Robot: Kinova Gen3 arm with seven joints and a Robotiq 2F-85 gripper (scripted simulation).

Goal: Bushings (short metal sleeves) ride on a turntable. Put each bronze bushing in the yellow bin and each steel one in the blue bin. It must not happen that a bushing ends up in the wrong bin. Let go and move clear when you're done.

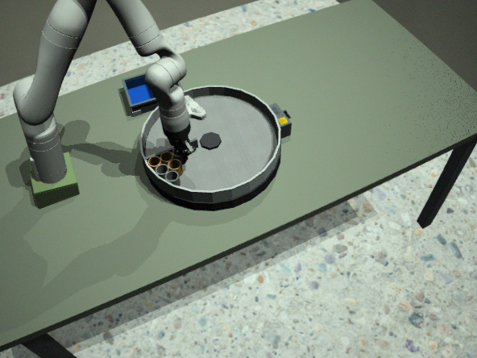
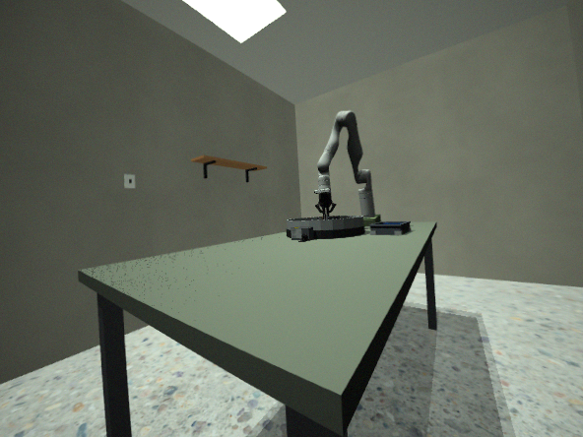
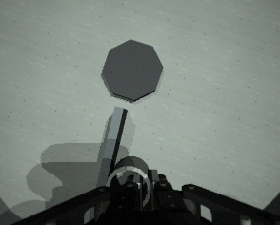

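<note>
My gripper is now 100 mm short of the turntable, 60 mm to the right of it and 40 mm above it.
</note>
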